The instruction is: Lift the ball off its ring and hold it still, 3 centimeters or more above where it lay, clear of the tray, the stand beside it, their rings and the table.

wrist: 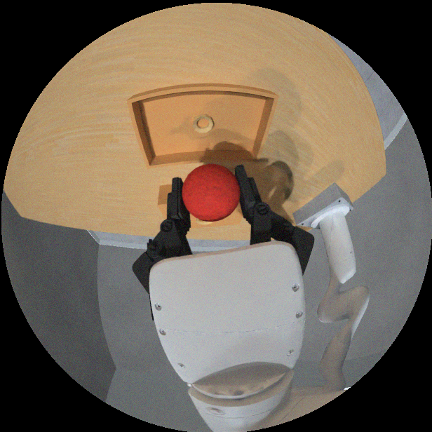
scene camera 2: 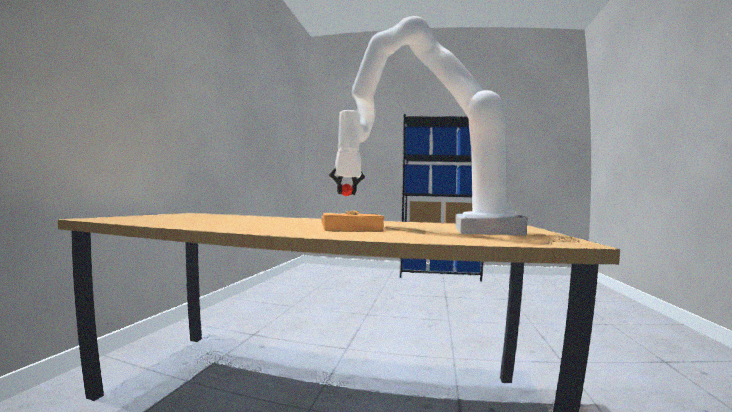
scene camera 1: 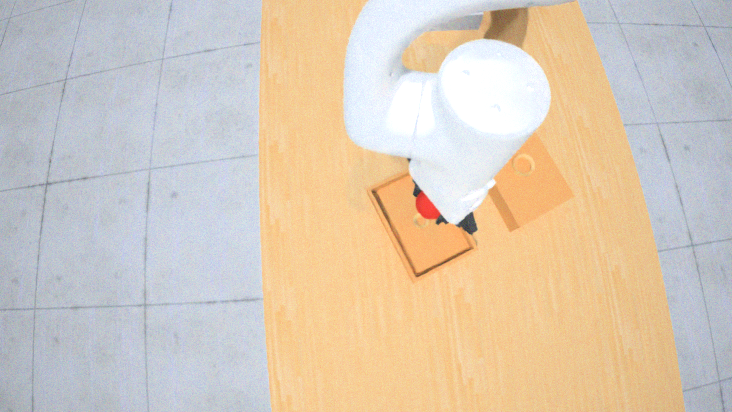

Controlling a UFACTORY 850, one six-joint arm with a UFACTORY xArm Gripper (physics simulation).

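Observation:
A red ball [scene camera 1: 426, 205] [scene camera 2: 346, 189] [wrist: 211, 192] is held between the two black fingers of my gripper [scene camera 2: 346, 190] [wrist: 209, 180], which is shut on it. In the scene camera 2 view the ball hangs in the air, with a wide gap above the stand [scene camera 2: 353, 223]. The shallow orange tray [scene camera 1: 444, 261] [wrist: 202, 88] lies below it on the table. The tray's pale ring [scene camera 1: 414, 222] [wrist: 203, 130] shows bare on the tray floor. The stand also shows in the scene camera 1 view [scene camera 1: 542, 202], with a ring [scene camera 1: 523, 174] on top. In the wrist view the ball and fingers hide much of the stand.
The wooden table [scene camera 1: 327, 327] [scene camera 2: 230, 227] [wrist: 90, 110] bears the tray, the stand and the arm's grey base [scene camera 2: 491, 225] [wrist: 325, 205]. The white arm covers part of the tray and stand in the scene camera 1 view. A shelf rack [scene camera 2: 436, 121] stands behind the table.

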